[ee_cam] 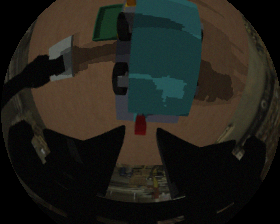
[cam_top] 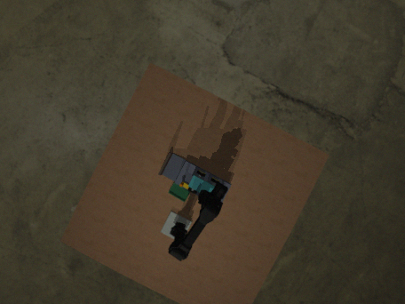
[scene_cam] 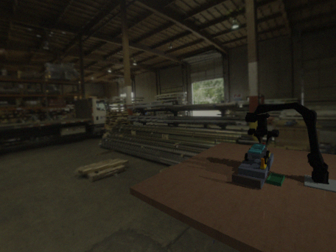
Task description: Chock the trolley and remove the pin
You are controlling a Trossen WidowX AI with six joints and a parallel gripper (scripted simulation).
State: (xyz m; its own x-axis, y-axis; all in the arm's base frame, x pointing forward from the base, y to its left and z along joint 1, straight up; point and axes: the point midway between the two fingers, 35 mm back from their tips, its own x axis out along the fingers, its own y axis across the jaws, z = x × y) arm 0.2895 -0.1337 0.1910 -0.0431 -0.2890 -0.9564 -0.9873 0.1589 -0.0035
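My gripper tip is 40 mm above the red-headed stop pin and 10 mm to the left of it. Also, from my gripper tip: grey ramp (120 mm below, 90 mm to the left, 30 mm ahead); then yellow chock (190 mm to the left, 80 mm below, 10 mm behind); then teal trolley (90 mm to the left, 50 mm below, 30 mm ahead).
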